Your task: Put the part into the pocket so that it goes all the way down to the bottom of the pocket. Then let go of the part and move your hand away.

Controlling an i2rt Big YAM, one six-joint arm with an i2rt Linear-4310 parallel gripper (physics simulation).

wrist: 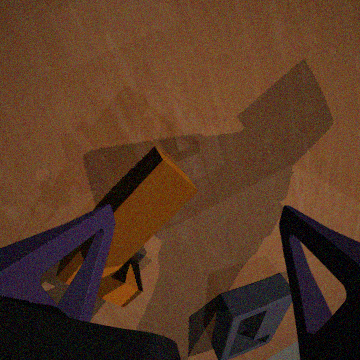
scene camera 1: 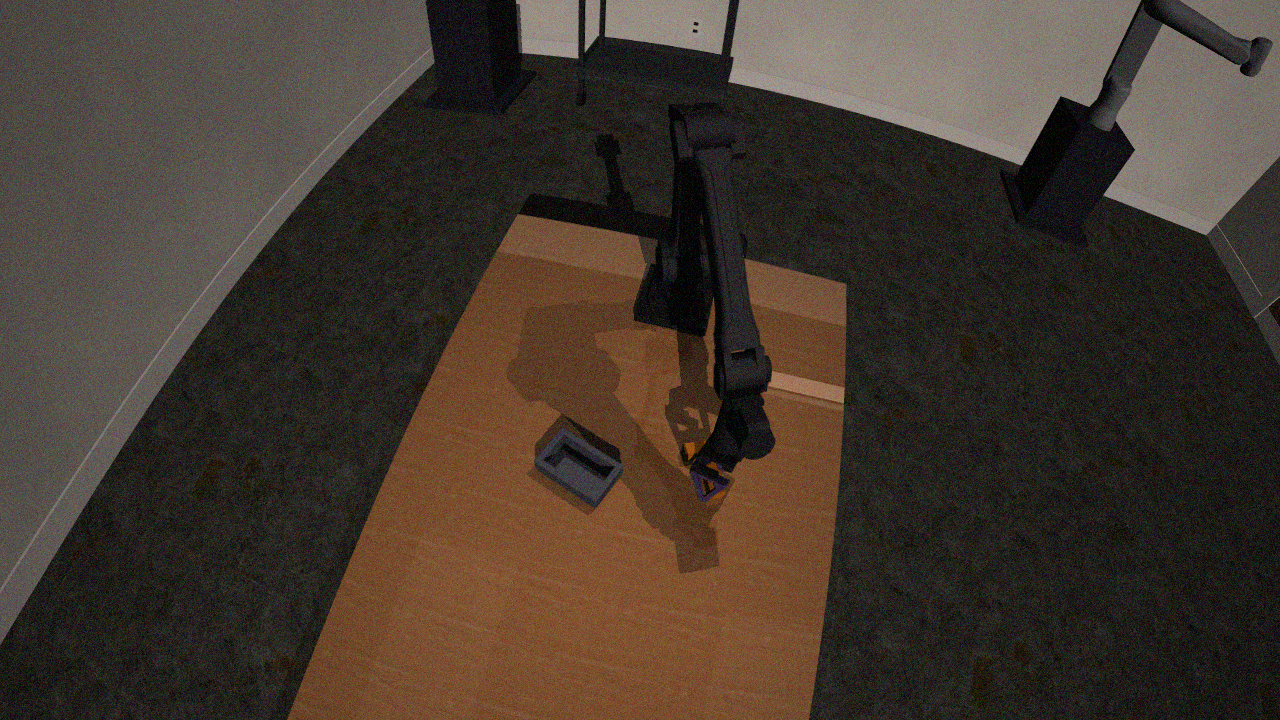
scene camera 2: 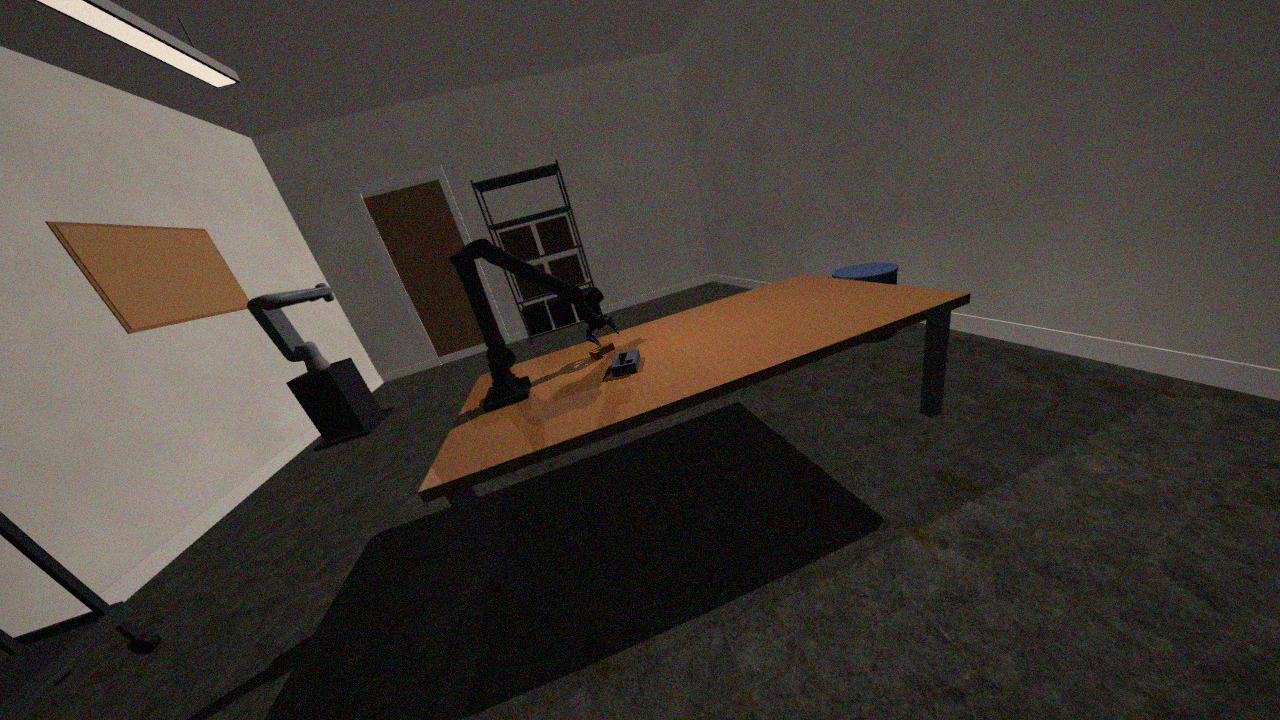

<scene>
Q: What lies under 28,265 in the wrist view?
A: My gripper.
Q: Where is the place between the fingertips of my gripper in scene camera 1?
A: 712,485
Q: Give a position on a pocket tray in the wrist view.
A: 248,315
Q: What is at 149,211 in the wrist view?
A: An orange L-shaped block.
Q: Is my gripper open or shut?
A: Open.
</scene>
